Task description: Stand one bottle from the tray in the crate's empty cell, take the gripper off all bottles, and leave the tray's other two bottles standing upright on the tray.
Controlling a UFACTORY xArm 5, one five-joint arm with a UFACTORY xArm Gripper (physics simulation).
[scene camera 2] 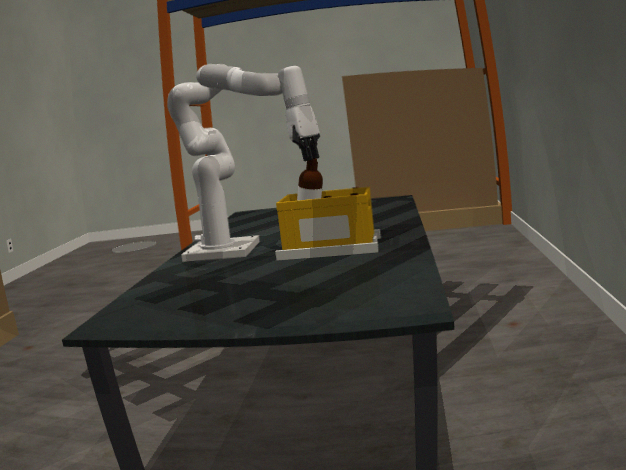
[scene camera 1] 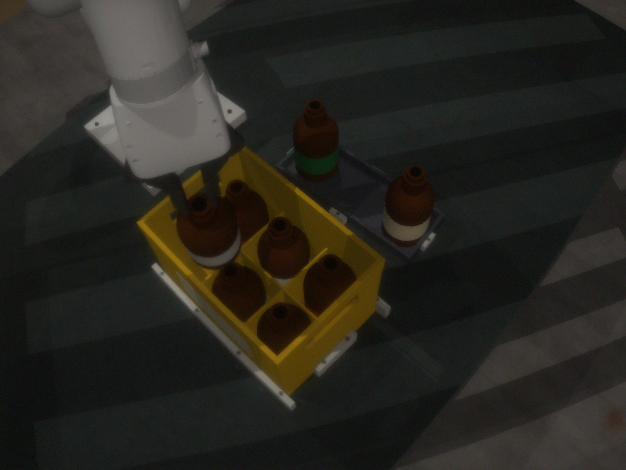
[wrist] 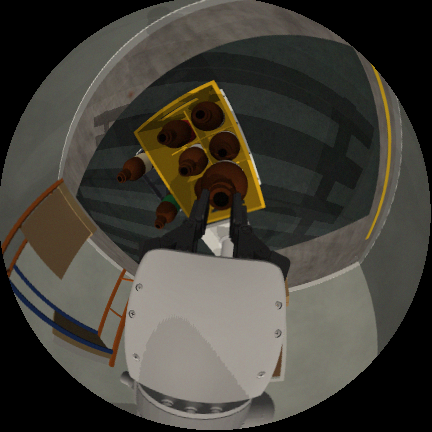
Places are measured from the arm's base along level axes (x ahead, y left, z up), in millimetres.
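Where they show: gripper, fingertip midpoint: (scene camera 2: 311,159) (scene camera 1: 199,203) (wrist: 220,200); arm's base, link origin: (scene camera 2: 217,245) (wrist: 231,242).
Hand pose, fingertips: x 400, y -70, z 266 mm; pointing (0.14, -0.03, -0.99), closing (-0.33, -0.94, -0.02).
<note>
Things, the pixels of their top centre, and the offset from my fingertips. "spot": a spot on its surface instead.
- brown bottle with a white label, top centre: (scene camera 1: 194,189) (wrist: 219,213) (scene camera 2: 307,158) dx -14, dy +4, dz +6 mm
- yellow crate, top centre: (scene camera 1: 254,239) (wrist: 199,165) (scene camera 2: 324,194) dx +13, dy +48, dz -116 mm
- dark tray, surface spot: (scene camera 1: 353,194) spot: dx -47, dy +263, dz -286 mm
- green-labelled bottle, top centre: (scene camera 1: 314,104) (wrist: 157,226) dx -134, dy +251, dz -132 mm
- cream-labelled bottle, top centre: (scene camera 1: 415,171) (wrist: 119,178) dx +52, dy +289, dz -132 mm
My gripper (scene camera 1: 199,204) (scene camera 2: 310,158) (wrist: 220,200) is shut on the neck of a brown bottle with a white label (scene camera 1: 208,235) (scene camera 2: 310,180) (wrist: 223,177). The bottle is close to upright, with a slight lean. It hangs over the corner cell of the yellow crate (scene camera 1: 353,313) (scene camera 2: 288,227) (wrist: 253,198), its label around rim height and its base hidden in scene camera 2. On the dark tray (scene camera 1: 353,194) (wrist: 155,185), a green-labelled bottle (scene camera 1: 315,141) (wrist: 166,211) and a cream-labelled bottle (scene camera 1: 408,204) (wrist: 134,169) stand upright and apart.
Several brown bottles stand in the crate's other cells; one bottle (scene camera 1: 250,212) is right beside the held one, and another bottle (scene camera 1: 238,290) is in the adjoining cell. White strips (scene camera 1: 222,336) edge the crate's foot. The arm's base plate (scene camera 2: 222,251) is near the crate.
</note>
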